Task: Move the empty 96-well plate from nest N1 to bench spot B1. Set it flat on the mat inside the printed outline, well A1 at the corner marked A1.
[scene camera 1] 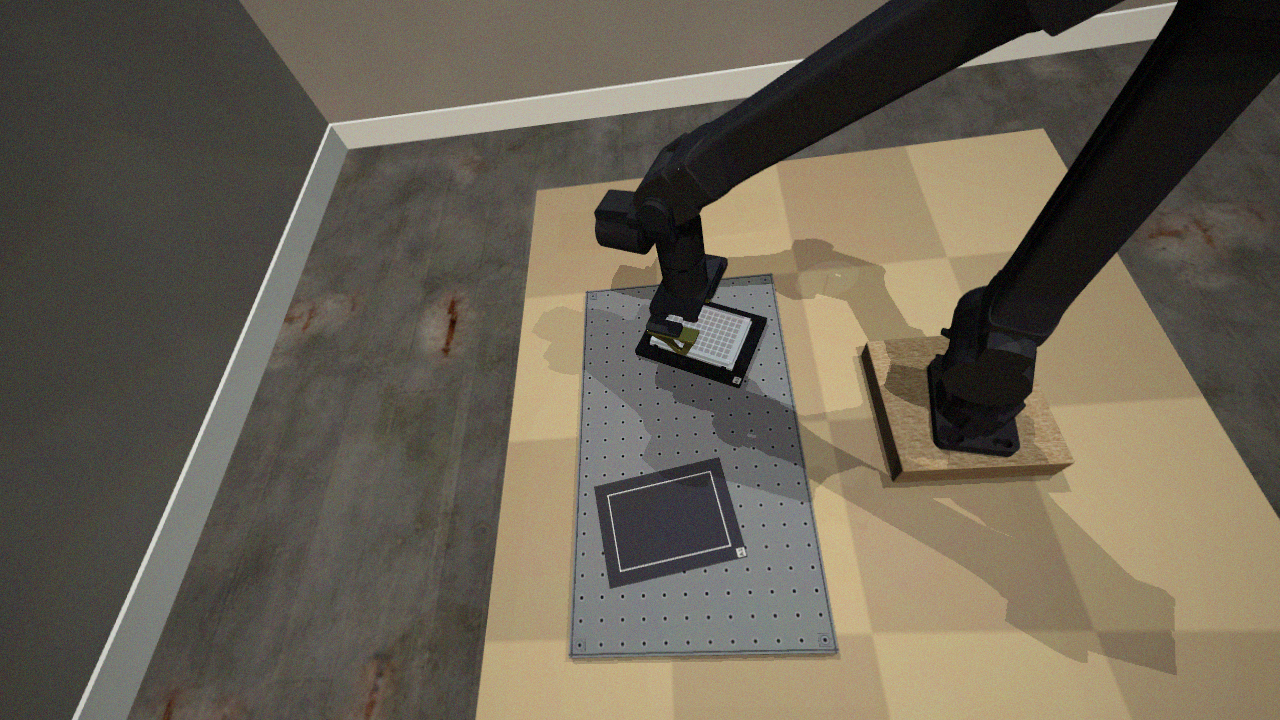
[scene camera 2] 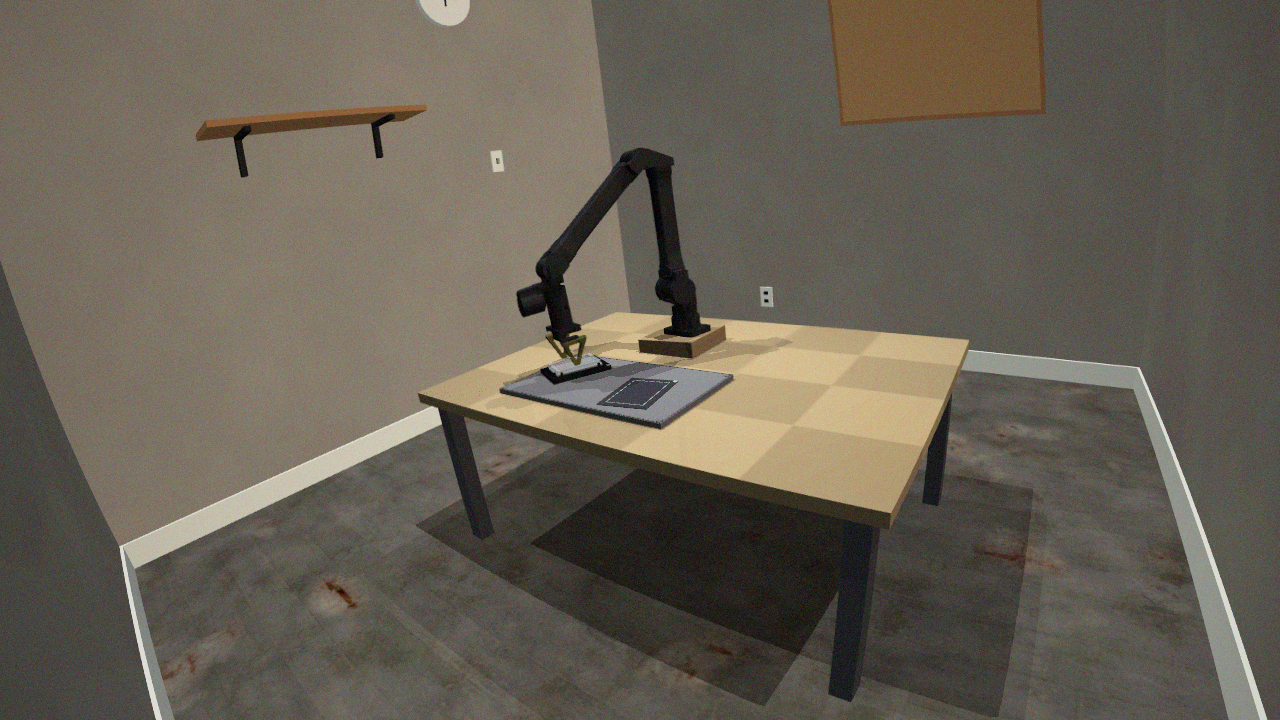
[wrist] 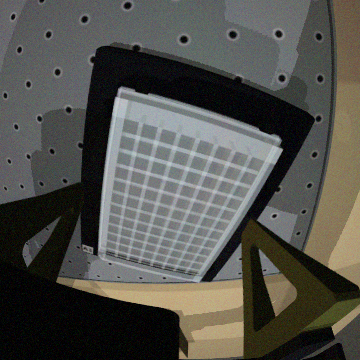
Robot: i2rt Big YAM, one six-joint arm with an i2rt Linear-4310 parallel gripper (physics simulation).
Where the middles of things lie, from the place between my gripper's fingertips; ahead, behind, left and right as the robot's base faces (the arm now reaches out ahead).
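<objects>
Looking at the well plate (scene camera 1: 722,334), I see that my gripper is 10 mm beyond it and also 10 mm above it.
</objects>
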